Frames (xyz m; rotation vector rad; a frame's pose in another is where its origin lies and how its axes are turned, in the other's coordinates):
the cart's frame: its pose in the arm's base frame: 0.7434 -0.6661 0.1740 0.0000 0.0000 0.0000
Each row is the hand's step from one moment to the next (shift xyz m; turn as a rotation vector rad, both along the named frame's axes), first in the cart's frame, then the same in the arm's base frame.
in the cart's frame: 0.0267 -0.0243 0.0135 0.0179 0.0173 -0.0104
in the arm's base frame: 0.0267 -0.0243 0.0135 0.0179 0.0173 -0.0104
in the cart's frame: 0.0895 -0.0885 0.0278 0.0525 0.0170 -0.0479
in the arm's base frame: 0.0895 -0.0885 0.0278 0.0525 0.0170 -0.0479
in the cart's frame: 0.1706 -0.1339 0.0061 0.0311 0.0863 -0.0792
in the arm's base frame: 0.1706 -0.1339 0.0061 0.0311 0.0863 -0.0792
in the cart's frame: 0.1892 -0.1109 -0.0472 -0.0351 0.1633 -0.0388
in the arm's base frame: 0.1892 -0.1109 -0.0472 -0.0351 0.1633 -0.0388
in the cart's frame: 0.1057 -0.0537 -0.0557 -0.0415 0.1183 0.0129
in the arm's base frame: 0.1057 -0.0537 -0.0557 -0.0415 0.1183 0.0129
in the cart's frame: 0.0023 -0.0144 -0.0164 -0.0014 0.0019 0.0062
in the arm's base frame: 0.0023 -0.0144 -0.0164 -0.0014 0.0019 0.0062
